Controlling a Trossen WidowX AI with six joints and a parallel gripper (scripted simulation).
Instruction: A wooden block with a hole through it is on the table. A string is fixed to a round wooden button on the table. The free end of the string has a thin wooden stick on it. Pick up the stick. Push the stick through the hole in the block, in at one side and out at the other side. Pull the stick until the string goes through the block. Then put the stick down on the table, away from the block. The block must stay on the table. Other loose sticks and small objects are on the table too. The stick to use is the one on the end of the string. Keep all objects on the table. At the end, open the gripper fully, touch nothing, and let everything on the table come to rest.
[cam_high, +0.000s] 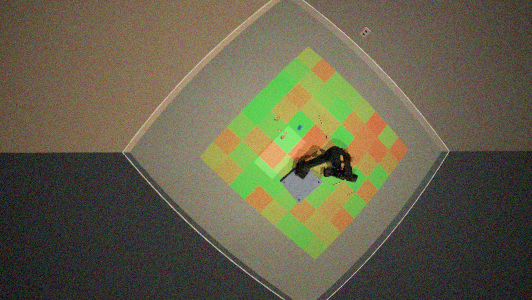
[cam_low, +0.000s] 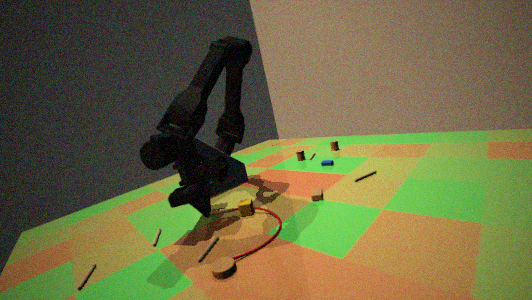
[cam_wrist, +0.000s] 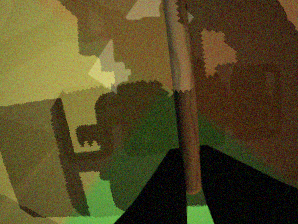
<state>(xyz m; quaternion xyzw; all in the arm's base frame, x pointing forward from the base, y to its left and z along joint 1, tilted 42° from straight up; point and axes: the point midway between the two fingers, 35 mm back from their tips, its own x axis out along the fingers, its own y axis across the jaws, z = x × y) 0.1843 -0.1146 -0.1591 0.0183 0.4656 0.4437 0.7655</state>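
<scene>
Right now my gripper tip is 30 mm short of the thin wooden stick, 30 mm to the right of it and 10 mm below it. Round my gripper tip: yellow wooden block: 70 mm ahead, 60 mm to the left, 10 mm above; then round wooden button: 200 mm ahead, 90 mm to the right; then blue piece: 80 mm ahead, 420 mm to the left.
</scene>
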